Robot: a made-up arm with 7 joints.
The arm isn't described. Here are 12 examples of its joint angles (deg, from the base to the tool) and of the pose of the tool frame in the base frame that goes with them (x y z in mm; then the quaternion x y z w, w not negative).
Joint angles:
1: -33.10 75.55 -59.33 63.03 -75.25 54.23 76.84
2: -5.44 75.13 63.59 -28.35 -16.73 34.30 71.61
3: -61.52 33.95 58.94 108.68 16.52 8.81 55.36
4: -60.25 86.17 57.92 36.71 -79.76 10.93 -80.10
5: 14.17 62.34 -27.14 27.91 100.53 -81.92 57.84
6: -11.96 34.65 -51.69 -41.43 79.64 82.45 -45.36
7: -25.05 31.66 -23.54 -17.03 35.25 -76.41 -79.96
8: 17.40 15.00 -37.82 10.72 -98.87 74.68 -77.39
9: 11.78 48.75 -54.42 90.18 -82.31 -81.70 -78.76
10: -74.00 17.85 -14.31 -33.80 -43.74 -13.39 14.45
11: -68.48 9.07 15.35 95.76 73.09 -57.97 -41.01
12: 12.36 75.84 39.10 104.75 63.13 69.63 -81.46
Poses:
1: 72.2 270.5 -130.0 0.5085 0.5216 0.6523 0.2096
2: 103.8 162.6 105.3 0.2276 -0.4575 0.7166 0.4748
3: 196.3 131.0 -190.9 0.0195 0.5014 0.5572 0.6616
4: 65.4 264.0 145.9 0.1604 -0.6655 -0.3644 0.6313
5: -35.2 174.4 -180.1 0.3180 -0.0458 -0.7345 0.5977
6: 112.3 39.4 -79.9 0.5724 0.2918 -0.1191 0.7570
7: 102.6 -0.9 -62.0 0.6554 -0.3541 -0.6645 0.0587
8: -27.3 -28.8 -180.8 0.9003 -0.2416 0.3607 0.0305
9: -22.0 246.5 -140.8 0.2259 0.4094 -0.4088 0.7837
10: 108.8 -10.6 104.4 -0.2787 -0.6035 -0.3831 0.6414
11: 225.5 -1.8 -146.8 0.3892 0.0256 -0.7105 0.5858
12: -104.9 273.4 -5.9 -0.3200 0.8061 0.4888 0.0945
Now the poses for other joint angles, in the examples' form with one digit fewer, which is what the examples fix.
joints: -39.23 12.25 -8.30 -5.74 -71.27 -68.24 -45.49
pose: 183 74 -22 -0.279 -0.731 -0.198 0.591
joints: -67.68 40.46 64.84 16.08 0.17 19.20 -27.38
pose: 160 247 46 -0.061 -0.322 0.225 0.918
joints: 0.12 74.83 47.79 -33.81 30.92 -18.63 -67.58
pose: 120 95 63 0.900 0.113 -0.208 0.366
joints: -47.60 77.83 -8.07 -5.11 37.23 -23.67 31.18
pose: 195 90 44 0.691 -0.562 0.045 0.453
